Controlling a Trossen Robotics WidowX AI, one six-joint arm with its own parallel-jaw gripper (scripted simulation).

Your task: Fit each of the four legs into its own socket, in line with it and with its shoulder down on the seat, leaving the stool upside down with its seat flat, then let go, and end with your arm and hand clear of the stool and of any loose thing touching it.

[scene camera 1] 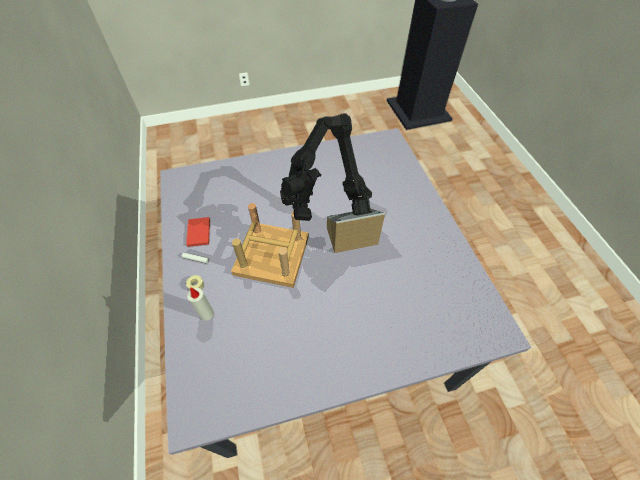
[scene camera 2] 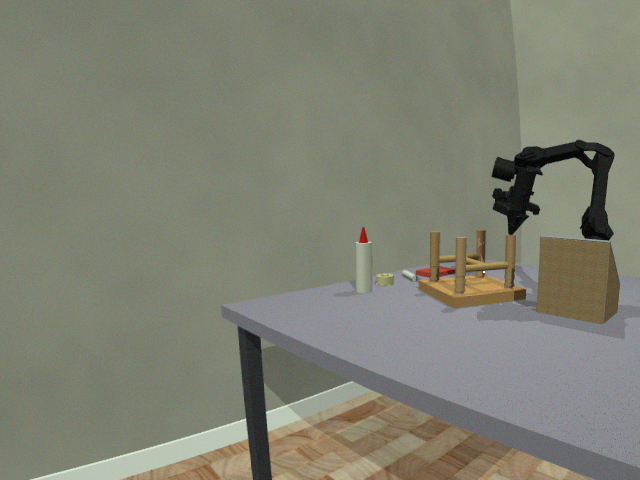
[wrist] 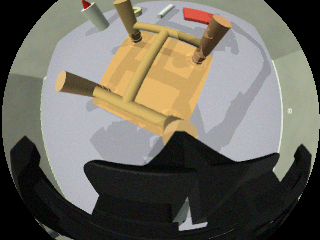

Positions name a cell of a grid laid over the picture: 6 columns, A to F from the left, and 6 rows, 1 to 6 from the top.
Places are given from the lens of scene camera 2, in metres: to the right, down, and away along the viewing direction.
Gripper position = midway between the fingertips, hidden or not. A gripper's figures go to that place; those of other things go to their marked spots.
gripper (scene camera 2: E3): 0.58, -0.02, 1.23
glue bottle (scene camera 2: D4): 0.14, 0.04, 1.39
